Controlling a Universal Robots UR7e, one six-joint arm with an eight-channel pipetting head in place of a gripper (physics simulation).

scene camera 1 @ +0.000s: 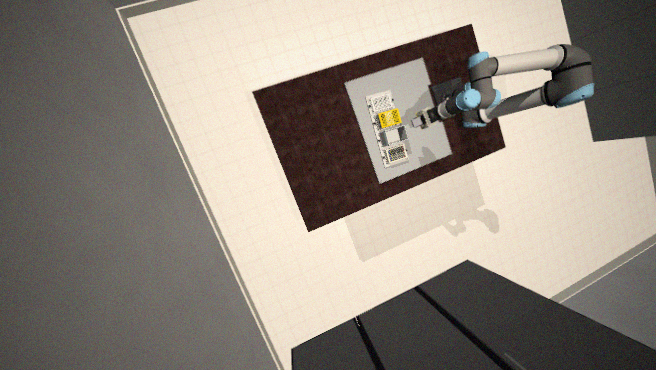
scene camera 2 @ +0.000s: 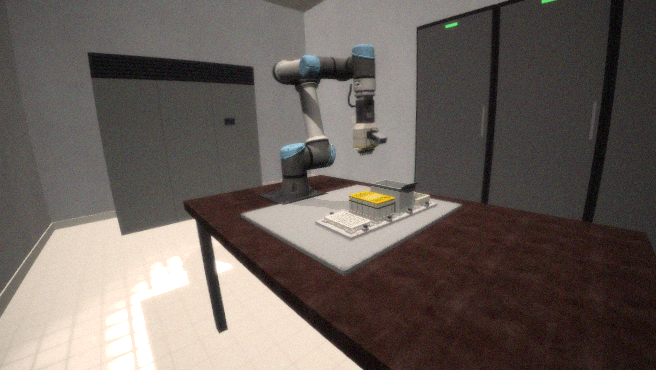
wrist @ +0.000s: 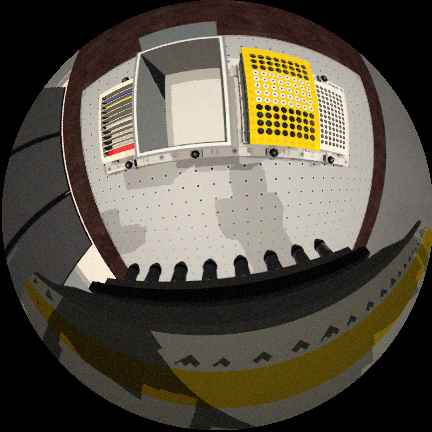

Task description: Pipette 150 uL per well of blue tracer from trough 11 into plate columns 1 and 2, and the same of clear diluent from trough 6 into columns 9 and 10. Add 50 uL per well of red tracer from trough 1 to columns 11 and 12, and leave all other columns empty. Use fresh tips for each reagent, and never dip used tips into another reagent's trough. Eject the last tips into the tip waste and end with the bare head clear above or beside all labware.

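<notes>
My eight-channel pipetting head point(scene camera 1: 416, 122) point(scene camera 2: 366, 151) point(wrist: 225, 267) is bare: dark nozzles without tips show in the wrist view. It hangs high above the board, on the arm's side of the labware. The yellow tip rack point(scene camera 1: 389, 118) point(scene camera 2: 371, 197) point(wrist: 285, 102) has a middle band of white tips between dark empty rows. The white well plate point(scene camera 1: 382, 101) point(scene camera 2: 347, 219) point(wrist: 332, 115) stands beside it; its well contents are too small to tell. The trough rack point(scene camera 1: 396, 153) point(wrist: 116, 120) shows a red strip near one end and blue and yellow strips near the other.
The open grey tip waste bin point(scene camera 1: 403, 133) point(scene camera 2: 406, 199) point(wrist: 152, 120) stands tall between tip rack and troughs, partly hiding the trough rack in the wrist view. The labware lines up on the grey board point(scene camera 1: 400, 75) point(scene camera 2: 300, 225) point(wrist: 310, 200), on the brown table point(scene camera 1: 310, 150) point(scene camera 2: 500, 280).
</notes>
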